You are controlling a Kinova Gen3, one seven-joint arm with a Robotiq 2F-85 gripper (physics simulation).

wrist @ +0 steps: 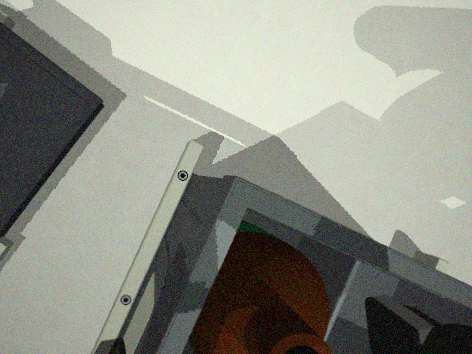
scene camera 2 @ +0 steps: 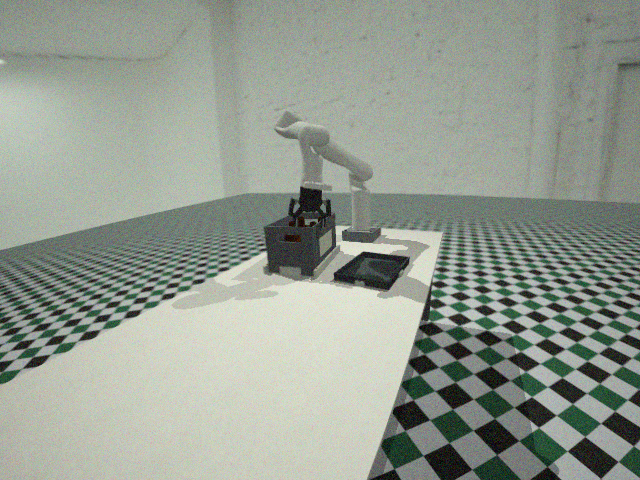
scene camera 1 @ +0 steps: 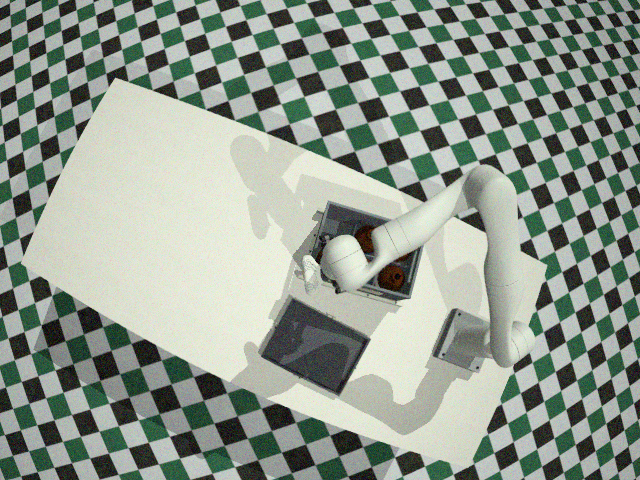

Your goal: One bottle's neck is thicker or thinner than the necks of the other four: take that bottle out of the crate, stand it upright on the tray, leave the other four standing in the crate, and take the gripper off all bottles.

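Frame: origin at the arm's base, x up, y ahead, z left, level; centimetres.
Seen in the pictures: gripper, fingertip midpoint: [wrist: 249, 344]; arm's base at its link origin: [scene camera 2: 361, 229] [scene camera 1: 467, 340].
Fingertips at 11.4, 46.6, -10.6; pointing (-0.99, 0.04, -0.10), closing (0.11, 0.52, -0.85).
Note:
Pixels of each thing's middle, then the offset from my fingertips to it, as dx, dy, dz. "spot": a spot on its surface instead.
- grey crate at the middle of its body: [scene camera 1: 364, 254] [scene camera 2: 303, 240] -7.2, -8.8, -5.9
- dark tray at the middle of its body: [scene camera 1: 315, 348] [scene camera 2: 374, 268] -14.7, -2.9, +22.5
- pale strip at a spot on its surface: [wrist: 155, 240] spot: -13.0, +0.3, +3.6
The grey crate [scene camera 1: 416, 272] [scene camera 2: 289, 255] [wrist: 280, 197] stands on the table with orange-brown bottles inside. One bottle [wrist: 295, 270] stands in the corner compartment in the wrist view, its round mouth at the bottom edge. In scene camera 1, a bottle [scene camera 1: 366, 238] and another bottle [scene camera 1: 391, 277] show beside the arm; others are partly or fully hidden, and neck widths cannot be compared. My gripper [scene camera 2: 311, 219] [wrist: 255, 335] is open and points down at the crate's top, its fingers wide apart on either side of the corner bottle's neck, holding nothing. The dark tray [scene camera 1: 289, 330] [scene camera 2: 382, 281] [wrist: 45, 125] bears no bottle.
The crate's walls rise around the bottles, with thin dividers between compartments. A pale strip [wrist: 155, 240] with two screws runs along the crate side facing the tray. The arm's base [scene camera 1: 454, 341] [scene camera 2: 361, 234] stands near the crate and tray. My forearm [scene camera 1: 413, 232] passes over the crate.

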